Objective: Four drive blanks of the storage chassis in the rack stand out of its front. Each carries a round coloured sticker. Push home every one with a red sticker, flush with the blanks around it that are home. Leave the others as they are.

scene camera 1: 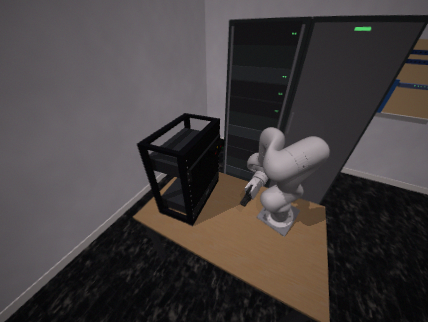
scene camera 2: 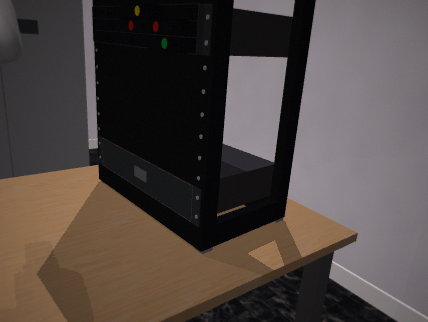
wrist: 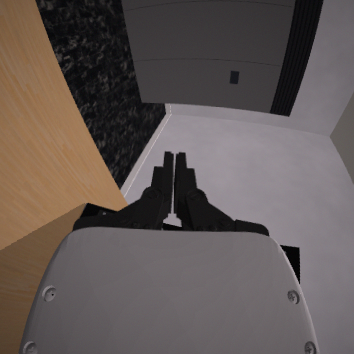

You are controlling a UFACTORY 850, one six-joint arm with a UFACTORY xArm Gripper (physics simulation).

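Observation:
The storage chassis (scene camera 2: pixel 202 30) sits high in the black rack (scene camera 1: pixel 188 197) (scene camera 2: pixel 209 150). In scene camera 2 its dark front carries a yellow sticker (scene camera 2: pixel 137 10) at the top, two red stickers, one at the left (scene camera 2: pixel 131 25) and one at the right (scene camera 2: pixel 155 26), below it, and a green sticker (scene camera 2: pixel 164 43) lowest. How far each blank stands out is too dark to tell. My gripper (scene camera 1: pixel 244 204) (wrist: pixel 173 166) is shut with nothing between its fingers. It is over the table, in front of the rack and apart from it, lower than the chassis.
The wooden table (scene camera 1: pixel 235 250) (scene camera 2: pixel 45 200) (wrist: pixel 30 125) carries the rack and the arm's base (scene camera 1: pixel 278 222). A grey unit (scene camera 2: pixel 165 185) fills the bottom of the rack's front. Tall cabinets (scene camera 1: pixel 345 90) (wrist: pixel 200 35) stand behind the table, and a wall is beside the rack.

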